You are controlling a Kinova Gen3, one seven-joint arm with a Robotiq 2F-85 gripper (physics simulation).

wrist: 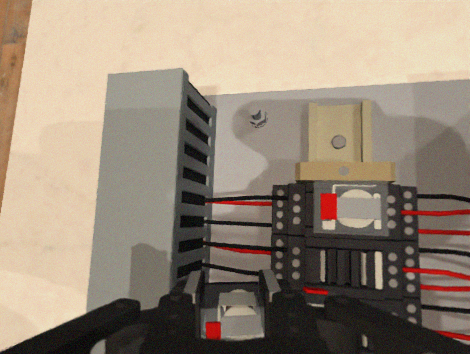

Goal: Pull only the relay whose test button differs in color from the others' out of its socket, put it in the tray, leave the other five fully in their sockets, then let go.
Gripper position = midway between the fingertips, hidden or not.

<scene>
I see my gripper [232, 289], a relay [229, 310], a relay [355, 207], a tan end stop [305, 172] and a grey panel [413, 124].
</scene>
